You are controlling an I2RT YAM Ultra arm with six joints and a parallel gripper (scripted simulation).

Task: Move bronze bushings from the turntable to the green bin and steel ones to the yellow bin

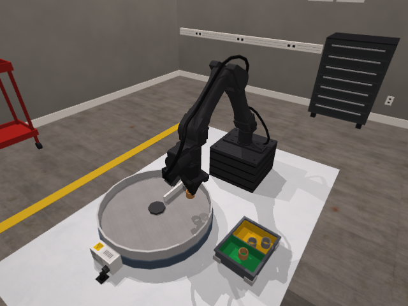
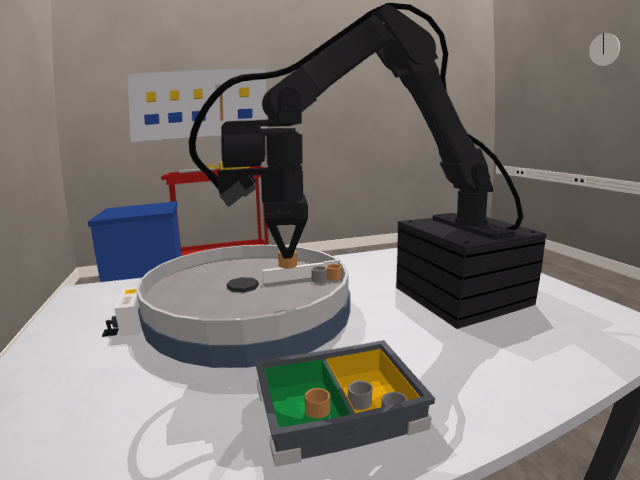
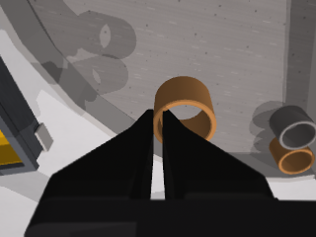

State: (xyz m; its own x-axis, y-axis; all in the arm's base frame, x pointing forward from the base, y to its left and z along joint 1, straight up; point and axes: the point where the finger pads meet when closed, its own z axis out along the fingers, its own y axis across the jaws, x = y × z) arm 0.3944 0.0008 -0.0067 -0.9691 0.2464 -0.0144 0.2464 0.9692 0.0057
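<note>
The green bin is 4 cm ahead of my hand, 23 cm to the left of it and 13 cm below it. The rest, counted from my hand: dark grey tray: 23 cm to the left, 13 cm below; then turntable: 7 cm ahead, 12 cm to the right, 10 cm below; then yellow bin: 4 cm behind, 24 cm to the left, 13 cm below.
</note>
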